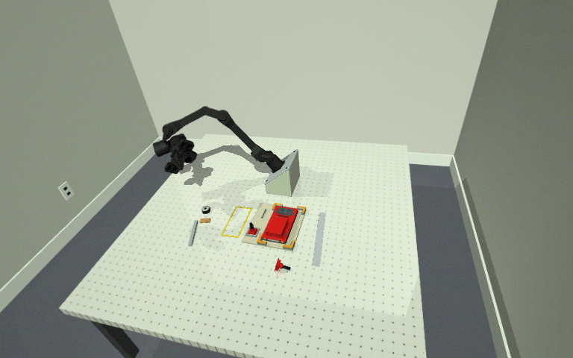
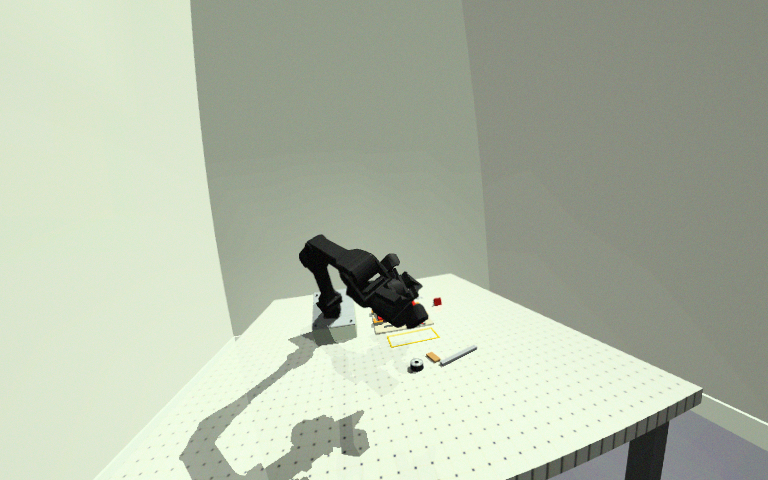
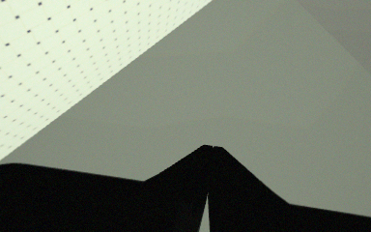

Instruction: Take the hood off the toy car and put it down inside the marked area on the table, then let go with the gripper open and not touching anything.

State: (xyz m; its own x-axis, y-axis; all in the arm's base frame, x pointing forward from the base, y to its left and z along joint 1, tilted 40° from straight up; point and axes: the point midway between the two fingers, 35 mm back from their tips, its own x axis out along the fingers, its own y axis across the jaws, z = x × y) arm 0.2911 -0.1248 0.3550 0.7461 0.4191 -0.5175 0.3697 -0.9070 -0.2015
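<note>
The red hood lies 42 cm to the left of my gripper tip, 22 cm below it and 1 cm behind it. Round my gripper tip: black wheel (26 cm below, 3 cm to the left, 3 cm behind); tan block (26 cm below, 7 cm to the left, 3 cm ahead); grey rod (26 cm below, 11 cm ahead, 6 cm to the left).
</note>
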